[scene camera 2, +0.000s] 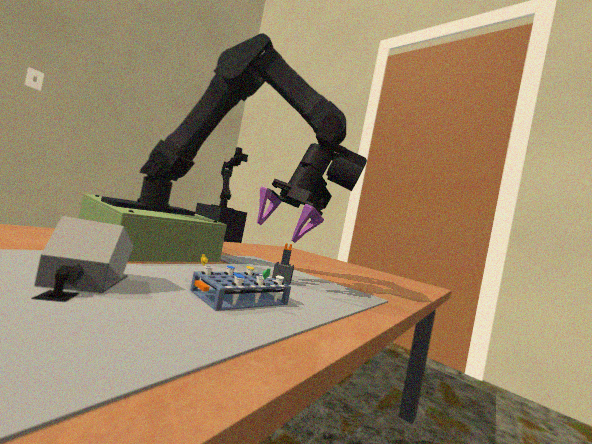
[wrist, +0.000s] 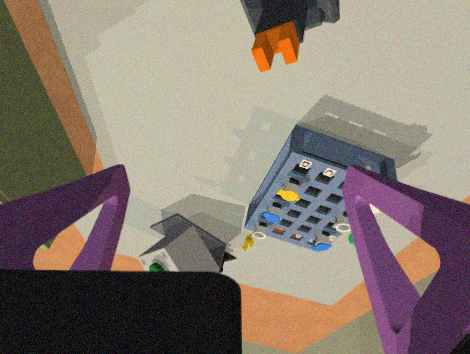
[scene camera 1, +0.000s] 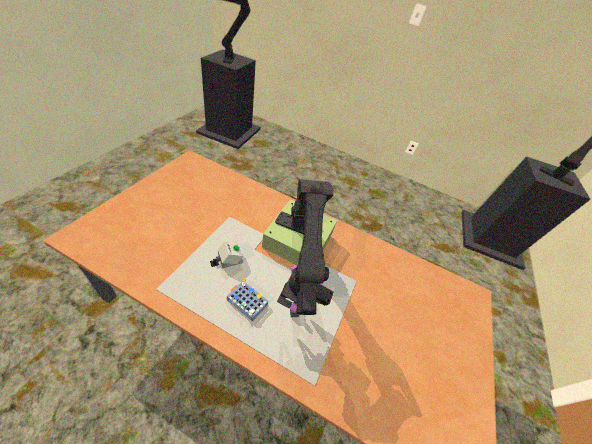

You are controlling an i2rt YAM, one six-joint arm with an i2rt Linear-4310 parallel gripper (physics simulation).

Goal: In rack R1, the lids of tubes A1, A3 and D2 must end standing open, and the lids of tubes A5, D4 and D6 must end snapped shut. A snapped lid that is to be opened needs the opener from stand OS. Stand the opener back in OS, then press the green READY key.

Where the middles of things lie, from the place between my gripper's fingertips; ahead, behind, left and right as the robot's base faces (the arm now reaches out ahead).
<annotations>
Right now my hand is 1 cm short of the black and orange tool [wrist: 275, 33], 5 cm to the right of it and 6 cm above it. Also, from my hand: grey box with green button [scene camera 2: 81, 255] (8 cm behind, 29 cm to the right, 6 cm below).
</annotations>
